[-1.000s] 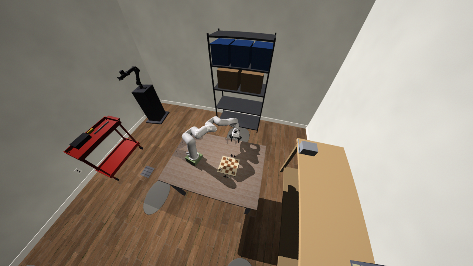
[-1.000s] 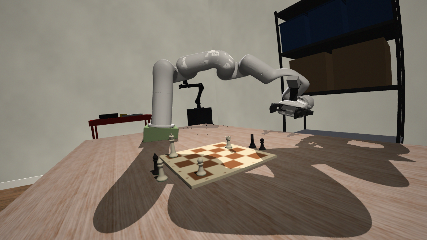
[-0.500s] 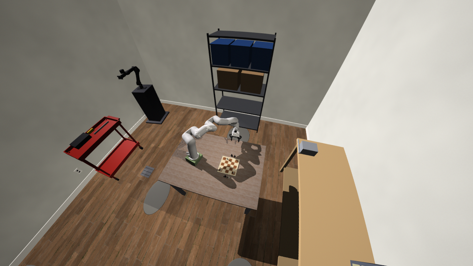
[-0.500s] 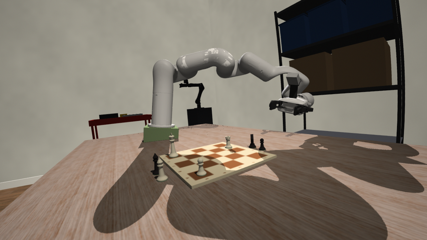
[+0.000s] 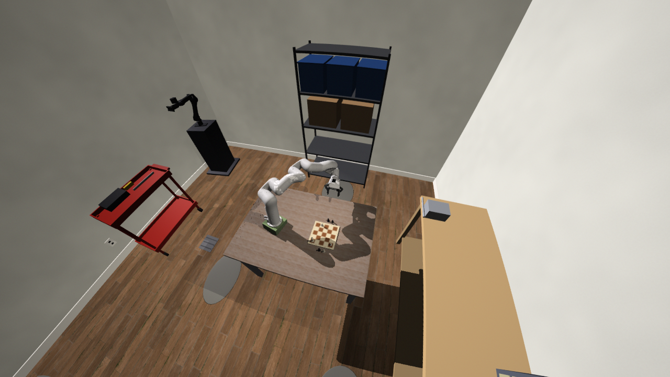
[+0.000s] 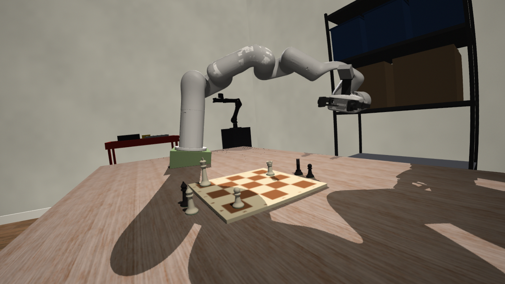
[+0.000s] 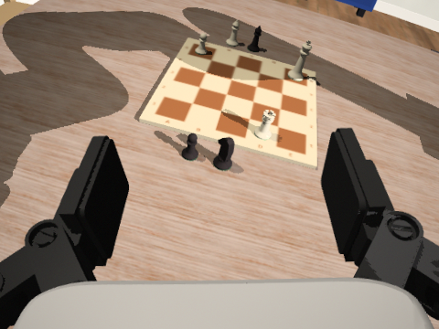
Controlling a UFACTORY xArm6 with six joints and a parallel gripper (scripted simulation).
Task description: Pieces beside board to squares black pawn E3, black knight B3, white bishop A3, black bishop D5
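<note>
The black pawn lies 2 cm ahead of my hand, 17 cm to the right of it and 16 cm below it. The rest, counted from my hand: chessboard: 4 cm behind, 31 cm to the right, 17 cm below; then tall white piece: 13 cm behind, 37 cm to the right, 14 cm below; then tall black piece: 2 cm behind, 17 cm to the right, 16 cm below.
</note>
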